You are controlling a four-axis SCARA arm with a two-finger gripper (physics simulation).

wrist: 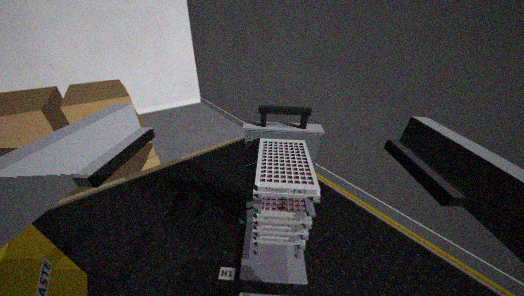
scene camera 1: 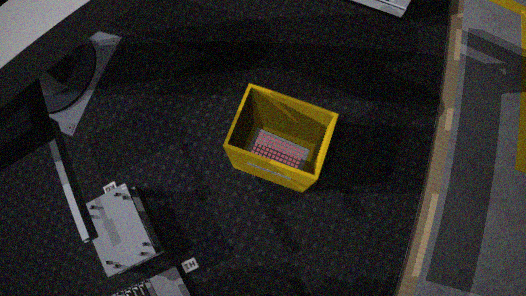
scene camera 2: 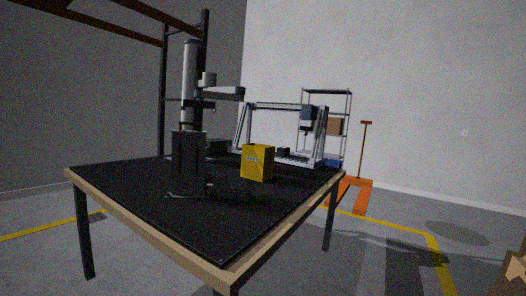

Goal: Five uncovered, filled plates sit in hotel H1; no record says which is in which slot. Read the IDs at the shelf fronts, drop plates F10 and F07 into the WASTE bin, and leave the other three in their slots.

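Places are measured from the arm's base along level axes (x left, y ahead, z down), in millimetres.
Pixels of known places: gripper, fingertip midpoint: [wrist: 269, 125] [scene camera 1: 32, 269] [scene camera 2: 198, 109]; arm's base, origin of the base link: [scene camera 1: 58, 73].
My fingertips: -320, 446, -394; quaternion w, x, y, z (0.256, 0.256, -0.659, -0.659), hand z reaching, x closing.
Note:
Ahead of a thing's pixels: the offset from my fingertips to its top centre, as dx, dy, dz. "spot": to the spot under its first point.
Hotel H1 [scene camera 1: 172, 284] [scene camera 2: 189, 150] [wrist: 275, 267] stands on the table, with its label @[spot: +2, +102, +380] [scene camera 1: 190, 265] [wrist: 226, 273] beside it. In the wrist view an uncovered plate with pink wells @[-108, +75, +115] [wrist: 286, 162] is uppermost in the hotel, with several plate edges @[spot: -67, +30, +199] [wrist: 281, 227] stacked below. I cannot read their IDs. The yellow WASTE bin @[+294, +200, +181] [scene camera 1: 272, 172] [scene camera 2: 257, 162] [wrist: 47, 260] holds a pink-filled plate @[+291, +198, +361] [scene camera 1: 280, 150]. My gripper [wrist: 269, 125] is open and empty, its fingers wide apart either side of the hotel in the wrist view. In scene camera 1 one finger shows beside the grey stand.
The grey stand [scene camera 1: 120, 232] with small posts is near the hotel, with a partly hidden label @[spot: +95, -140, +380] [scene camera 1: 110, 187]. A frame-like machine [scene camera 2: 280, 106] stands beyond the bin. A handle @[spot: -158, +128, +63] [wrist: 285, 110] tops the hotel. The table has a wooden edge [scene camera 2: 150, 237]. Cardboard boxes [wrist: 30, 112] are beyond it.

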